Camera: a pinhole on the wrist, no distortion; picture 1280 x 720 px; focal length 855.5 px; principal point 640.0 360.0 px. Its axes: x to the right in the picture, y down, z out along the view. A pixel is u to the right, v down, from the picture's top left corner.
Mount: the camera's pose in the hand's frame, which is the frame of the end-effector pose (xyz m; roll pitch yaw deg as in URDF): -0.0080 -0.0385 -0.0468 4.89 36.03 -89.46
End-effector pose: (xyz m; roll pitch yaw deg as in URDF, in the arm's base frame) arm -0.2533 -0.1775 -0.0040 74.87 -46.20 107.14
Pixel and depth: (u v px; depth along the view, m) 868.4 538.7 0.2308
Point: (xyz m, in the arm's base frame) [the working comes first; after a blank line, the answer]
In the camera's frame: 0.0616 0.0482 0.2308

-0.1440 0.0159 -0.1197
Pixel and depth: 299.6 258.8 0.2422
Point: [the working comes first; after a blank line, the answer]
In the camera's frame: -0.0964 -0.0287 0.2422

-0.0387 -0.1183 -0.0760
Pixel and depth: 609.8 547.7 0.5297
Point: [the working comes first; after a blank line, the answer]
In the camera's frame: -0.0187 0.1162 0.5297

0.1385 0.1593 -0.1111
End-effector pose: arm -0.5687 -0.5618 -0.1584 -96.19 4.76 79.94
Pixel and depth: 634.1 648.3 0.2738
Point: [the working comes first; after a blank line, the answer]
In the camera's frame: -0.0019 0.0923 0.2738

-0.7541 -0.4508 0.0165
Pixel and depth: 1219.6 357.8 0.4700
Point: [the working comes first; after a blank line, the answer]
In the camera's frame: 0.3184 -0.0012 0.4700

-0.7706 -0.5242 0.3962
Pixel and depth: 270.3 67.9 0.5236
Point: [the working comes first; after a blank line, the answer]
In the camera's frame: -0.2263 -0.1788 0.5236

-1.1091 -0.6899 -0.0386
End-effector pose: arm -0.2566 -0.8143 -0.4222 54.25 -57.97 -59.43
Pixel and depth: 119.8 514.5 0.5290
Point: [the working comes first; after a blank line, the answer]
In the camera's frame: -0.3217 0.0955 0.5290

-0.8062 -0.9083 -0.2477
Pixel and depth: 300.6 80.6 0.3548
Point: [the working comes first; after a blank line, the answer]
In the camera's frame: -0.1408 -0.1159 0.3548

-0.6159 -0.8542 -0.5097
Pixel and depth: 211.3 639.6 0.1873
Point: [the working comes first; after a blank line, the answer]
In the camera's frame: -0.0939 0.0612 0.1873

-0.4135 -0.8958 -0.3721
